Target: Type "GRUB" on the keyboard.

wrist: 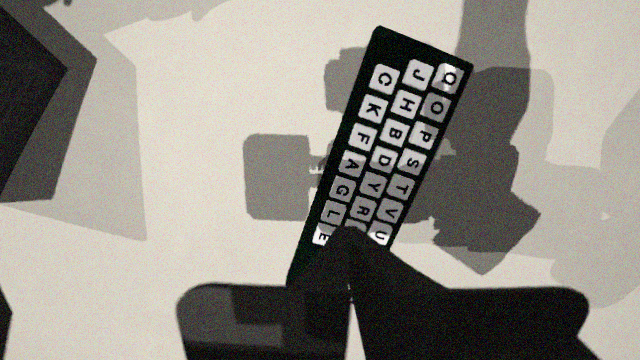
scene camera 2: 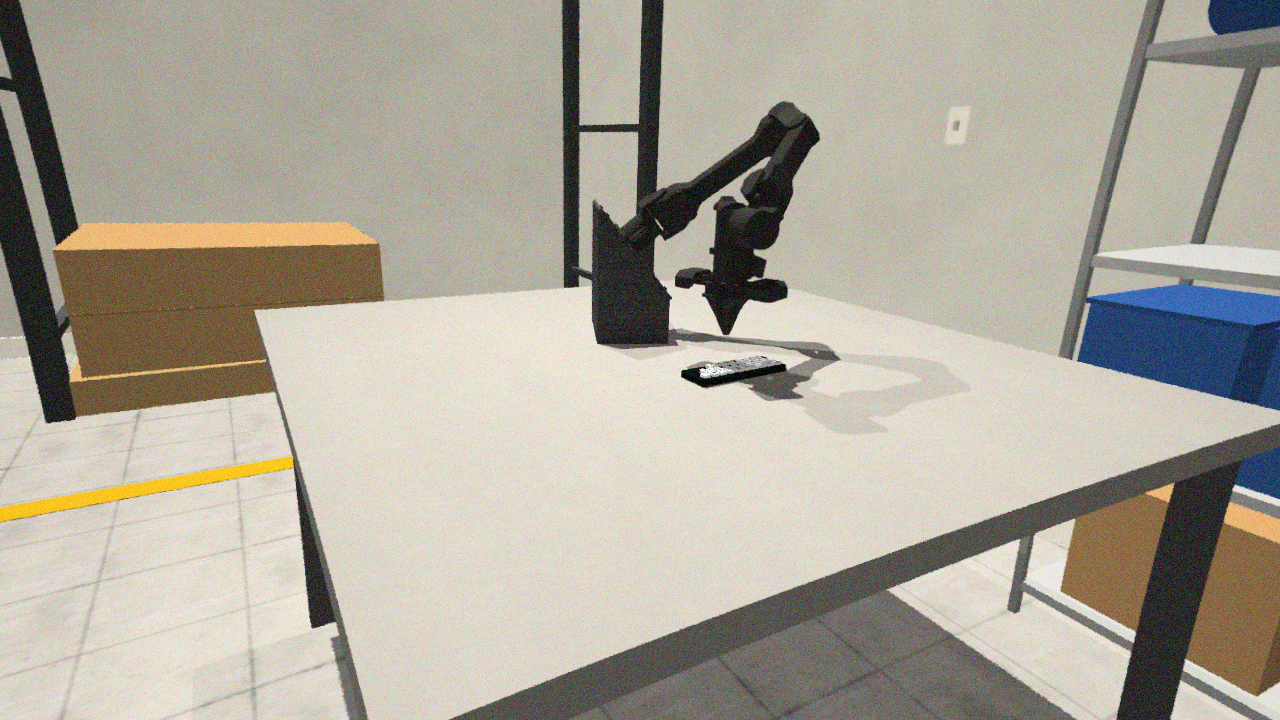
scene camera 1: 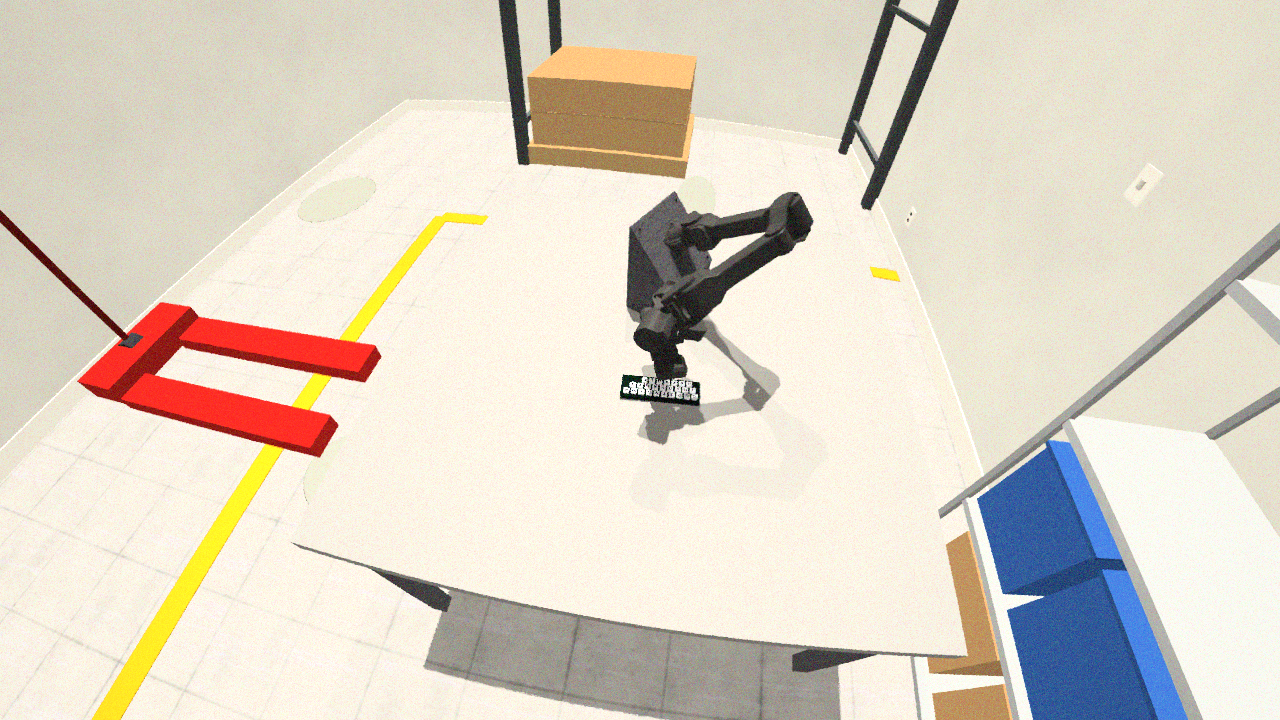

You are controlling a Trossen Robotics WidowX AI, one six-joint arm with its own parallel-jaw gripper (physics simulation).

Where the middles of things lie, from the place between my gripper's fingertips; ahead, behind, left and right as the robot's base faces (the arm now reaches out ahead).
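Scene:
The black keyboard (wrist: 391,176) has my gripper 1 cm to the right of it and 2 cm short of it, with the gripper 6 cm above it.

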